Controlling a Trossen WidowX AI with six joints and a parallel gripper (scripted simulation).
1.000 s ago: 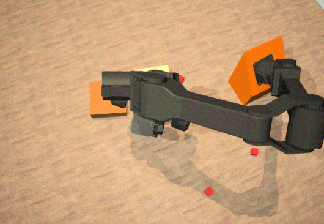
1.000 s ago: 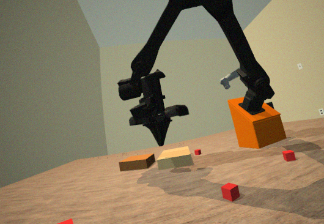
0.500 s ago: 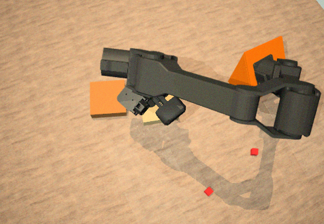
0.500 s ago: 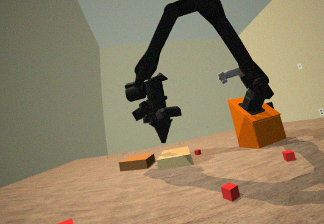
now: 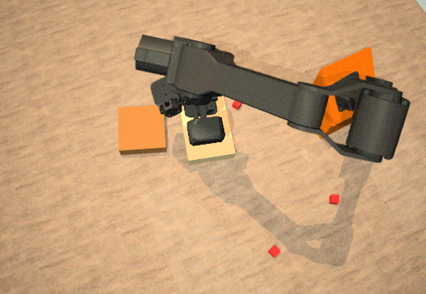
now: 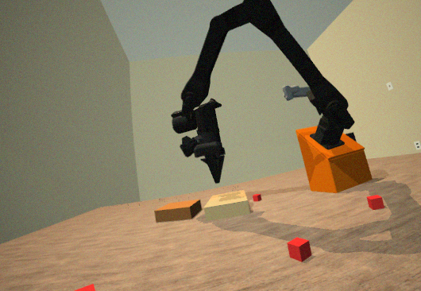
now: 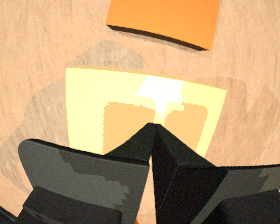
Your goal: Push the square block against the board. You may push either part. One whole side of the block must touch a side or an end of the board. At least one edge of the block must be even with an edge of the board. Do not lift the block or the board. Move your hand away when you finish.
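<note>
My gripper tip is 60 mm above the board, 20 mm past it and 10 mm to the right of it. Also, from my gripper tip: square block 110 mm ahead, 60 mm below, 40 mm to the right.
</note>
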